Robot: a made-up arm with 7 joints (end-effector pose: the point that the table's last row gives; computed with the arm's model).
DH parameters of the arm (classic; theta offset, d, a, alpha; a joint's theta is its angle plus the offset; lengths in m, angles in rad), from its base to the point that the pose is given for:
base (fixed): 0 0.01 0.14 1.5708
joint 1: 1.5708 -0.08 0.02 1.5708
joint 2: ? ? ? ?
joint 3: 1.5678 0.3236 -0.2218 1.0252
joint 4: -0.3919 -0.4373 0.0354 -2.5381
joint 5: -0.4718 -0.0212 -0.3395 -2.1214
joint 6: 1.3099 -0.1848 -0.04 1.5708
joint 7: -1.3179 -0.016 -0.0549 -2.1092
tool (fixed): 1.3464 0.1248 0 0
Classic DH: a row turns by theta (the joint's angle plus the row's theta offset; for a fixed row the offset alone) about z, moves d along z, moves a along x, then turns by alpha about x.
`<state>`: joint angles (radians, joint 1 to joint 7).
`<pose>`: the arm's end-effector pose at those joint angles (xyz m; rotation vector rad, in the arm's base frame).
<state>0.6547 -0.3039 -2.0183 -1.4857 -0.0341 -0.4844 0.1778</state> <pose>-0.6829 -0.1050 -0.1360 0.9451 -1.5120 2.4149</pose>
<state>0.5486 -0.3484 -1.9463 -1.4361 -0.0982 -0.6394 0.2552</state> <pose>-0.6876 -0.1436 -0.1058 1.2093 -1.4345 2.3997</pose>
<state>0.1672 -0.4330 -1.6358 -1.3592 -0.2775 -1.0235 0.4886</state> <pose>-0.6287 -0.3251 0.0405 1.9913 -0.9758 2.2072</pose>
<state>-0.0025 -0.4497 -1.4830 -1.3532 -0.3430 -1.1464 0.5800</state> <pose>-0.5635 -0.4108 0.1018 -2.2341 0.7316 -2.0546</pose>
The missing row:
joint 2: -0.5456 -0.1402 0.0345 -1.5758
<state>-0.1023 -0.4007 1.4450 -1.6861 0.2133 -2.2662 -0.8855</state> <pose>0.4724 -0.0646 0.1357 -0.2311 -2.5303 -0.4422</pose>
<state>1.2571 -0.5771 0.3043 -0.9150 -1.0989 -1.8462 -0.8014</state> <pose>0.3350 -0.3145 0.3914 -0.0388 -2.1455 0.7628</pose>
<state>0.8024 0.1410 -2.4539 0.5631 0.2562 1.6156 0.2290</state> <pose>-0.4727 0.0837 -0.5827 -0.5388 -2.9237 -0.9680</pose>
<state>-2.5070 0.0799 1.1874 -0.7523 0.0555 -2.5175 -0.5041</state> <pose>-0.1290 -0.1215 -0.4272 -0.1591 -0.4444 -0.2863</pose>
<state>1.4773 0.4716 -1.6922 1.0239 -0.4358 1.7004 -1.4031</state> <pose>0.4514 0.3209 -0.6747 -0.2983 2.3972 0.3661</pose>
